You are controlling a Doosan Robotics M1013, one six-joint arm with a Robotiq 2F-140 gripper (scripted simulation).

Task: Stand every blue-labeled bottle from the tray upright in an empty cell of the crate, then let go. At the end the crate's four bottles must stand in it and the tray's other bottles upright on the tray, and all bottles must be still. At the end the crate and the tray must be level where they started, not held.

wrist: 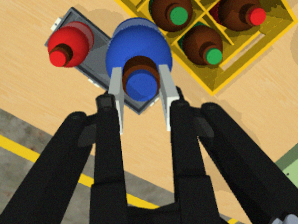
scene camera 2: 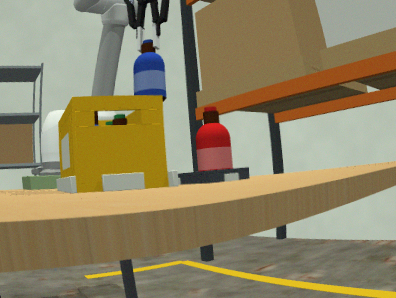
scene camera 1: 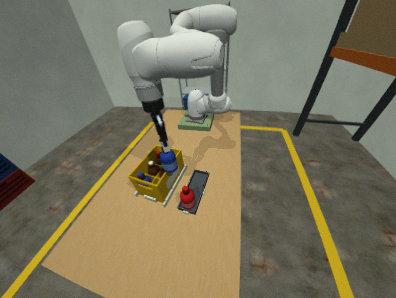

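Observation:
Scene camera 2: blue-labeled bottle (scene camera 2: 149, 69), yellow crate (scene camera 2: 93, 150), red-labeled bottle (scene camera 2: 213, 144), dark tray (scene camera 2: 211, 176). Wrist view: my gripper (wrist: 140, 79), red-labeled bottle (wrist: 72, 42), dark tray (wrist: 93, 67).

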